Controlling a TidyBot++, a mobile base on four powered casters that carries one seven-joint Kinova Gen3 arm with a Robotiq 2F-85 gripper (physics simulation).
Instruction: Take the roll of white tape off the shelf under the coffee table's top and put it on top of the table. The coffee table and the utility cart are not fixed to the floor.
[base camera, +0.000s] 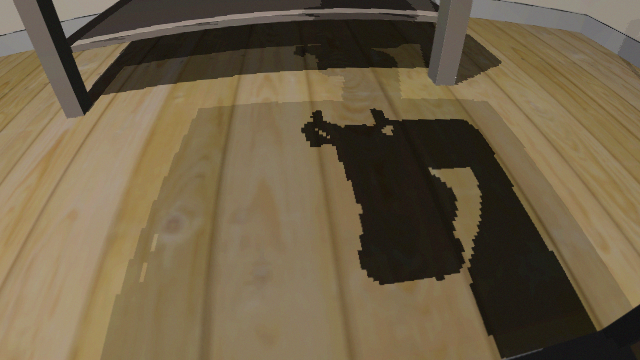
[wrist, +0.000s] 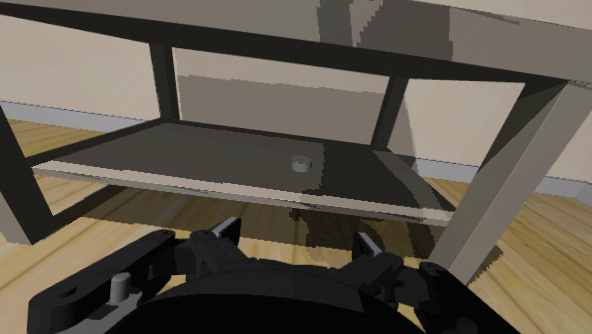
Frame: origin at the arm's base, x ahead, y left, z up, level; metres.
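Where they show: gripper, fingertip midpoint: (wrist: 295, 237).
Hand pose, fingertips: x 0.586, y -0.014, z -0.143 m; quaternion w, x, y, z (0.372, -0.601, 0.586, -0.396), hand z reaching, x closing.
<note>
Things, the pixels of their top centre, and the offset from my fingertips. "*": a spot on its surface instead.
- white tape at its top centre: (wrist: 301, 159) dx +0.349, dy +0.003, dz -0.080 m
- coffee table's top at a spot on its surface: (wrist: 250, 27) * dx +0.145, dy +0.081, dz +0.152 m
- table's front right leg at its top centre: (wrist: 564, 82) dx +0.186, dy -0.319, dz +0.146 m
- front left leg at a spot on its surface: (base camera: 57, 65) * dx +0.128, dy +0.517, dz -0.124 m
The roll of white tape (wrist: 301, 164) looks small and grey in the shade. It lies flat on the coffee table's lower shelf (wrist: 225, 155) (base camera: 240, 15), right of the shelf's middle in the wrist view and back from its front edge. The coffee table's top (wrist: 250, 27) spans above it; its front edge face shows. My gripper (wrist: 295, 237) is open and empty, in front of the shelf's front edge and apart from the tape. The gripper itself does not show in the base camera view, where its shadow falls on the floor. The tape does not show in the base camera view.
The table's front right leg (wrist: 515, 175) (base camera: 450, 45) stands right of my gripper. The front left leg (wrist: 20, 200) (base camera: 57, 65) is at the far left. Two rear legs (wrist: 165, 82) (wrist: 391, 112) stand behind the shelf, before the wall (wrist: 280, 110). The utility cart does not show in either view.
</note>
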